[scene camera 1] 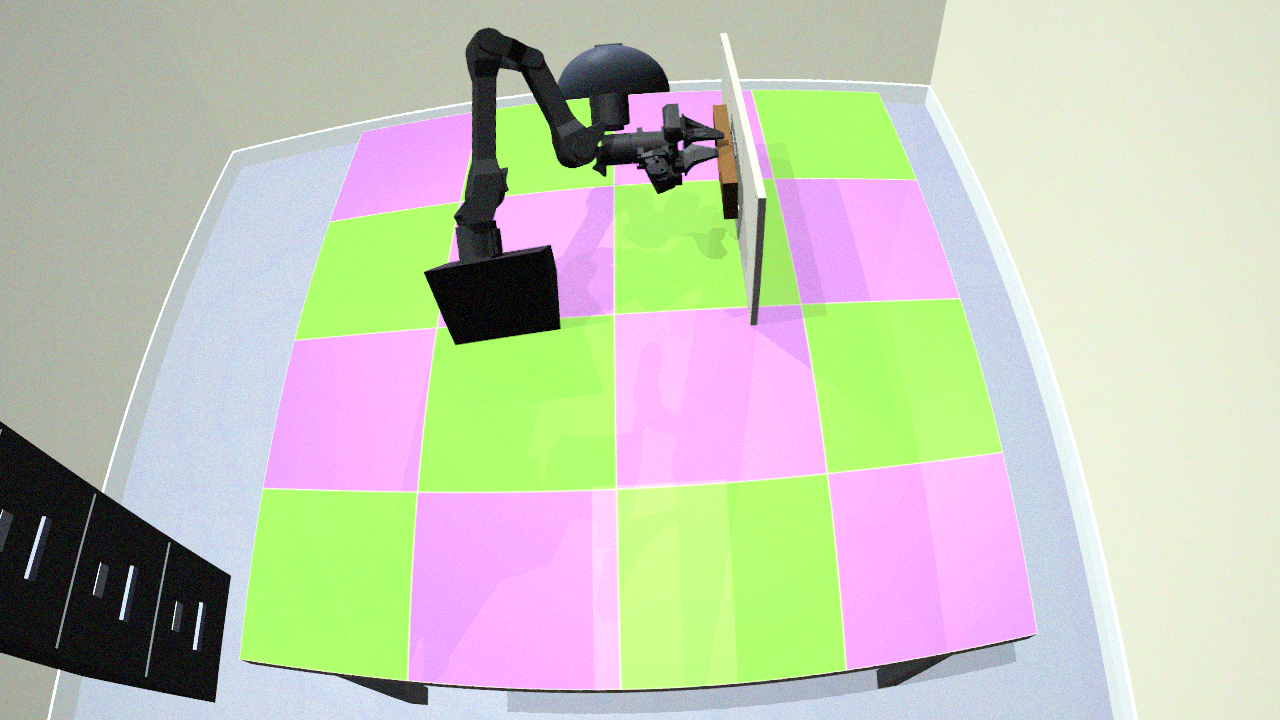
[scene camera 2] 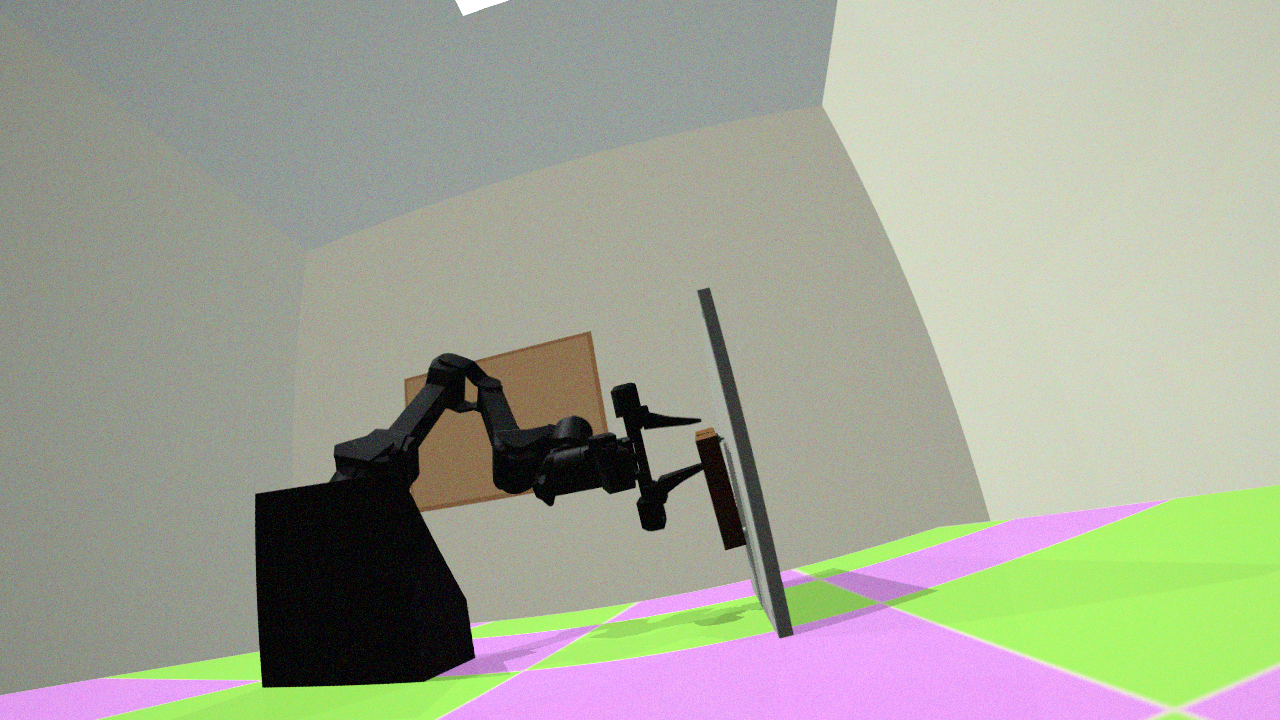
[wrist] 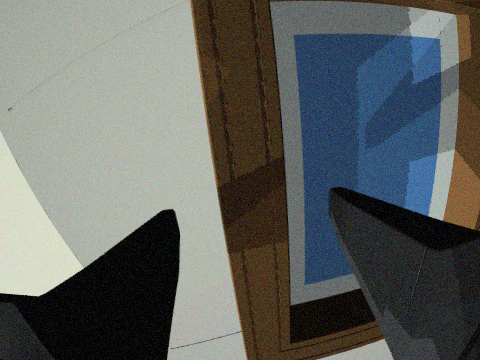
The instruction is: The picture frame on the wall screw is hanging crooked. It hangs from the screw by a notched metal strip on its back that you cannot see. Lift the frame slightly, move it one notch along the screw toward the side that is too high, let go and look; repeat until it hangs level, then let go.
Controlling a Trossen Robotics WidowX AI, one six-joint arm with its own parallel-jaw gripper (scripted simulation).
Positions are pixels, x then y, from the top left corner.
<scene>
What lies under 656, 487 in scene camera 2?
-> My gripper.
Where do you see a wall panel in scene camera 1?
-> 750, 225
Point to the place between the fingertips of my gripper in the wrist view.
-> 254, 211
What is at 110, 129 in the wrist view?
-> A wall panel.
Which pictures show the picture frame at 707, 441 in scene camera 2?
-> Scene camera 1, scene camera 2 and the wrist view: all of them.
</scene>
